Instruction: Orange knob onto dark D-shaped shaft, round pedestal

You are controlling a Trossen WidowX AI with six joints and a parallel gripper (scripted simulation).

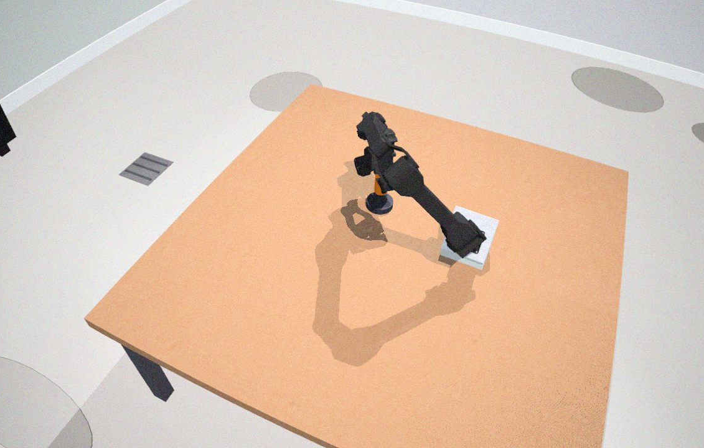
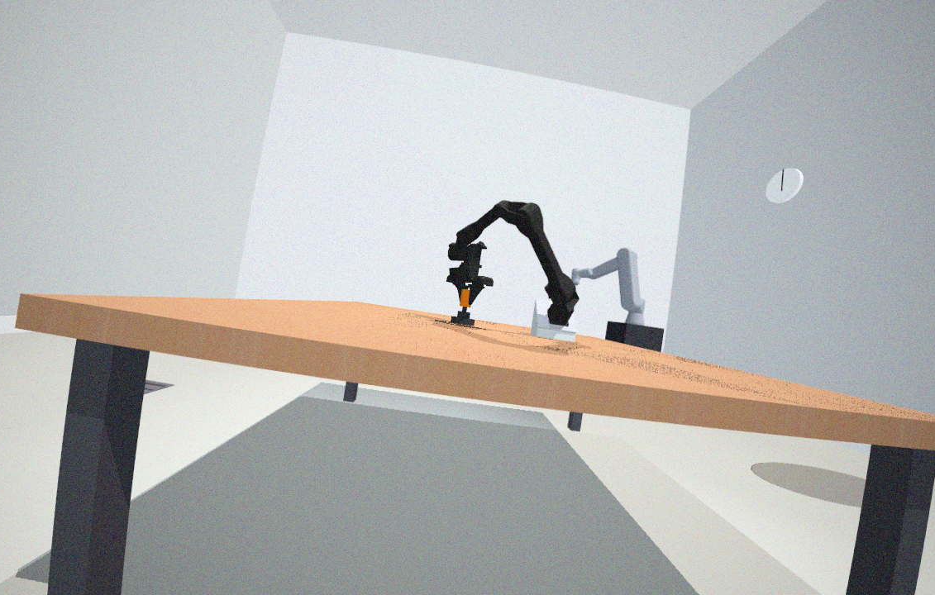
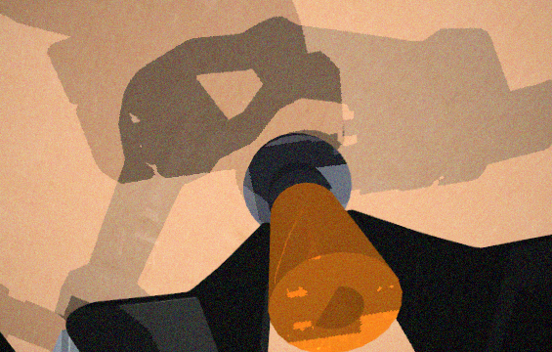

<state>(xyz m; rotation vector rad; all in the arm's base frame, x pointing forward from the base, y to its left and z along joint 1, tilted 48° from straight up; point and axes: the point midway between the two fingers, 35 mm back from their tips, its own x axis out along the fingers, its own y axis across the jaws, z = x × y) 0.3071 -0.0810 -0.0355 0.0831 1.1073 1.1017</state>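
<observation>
My gripper tip is 20 mm below the orange knob. Also, from my gripper tip: pedestal (40 mm below).
</observation>
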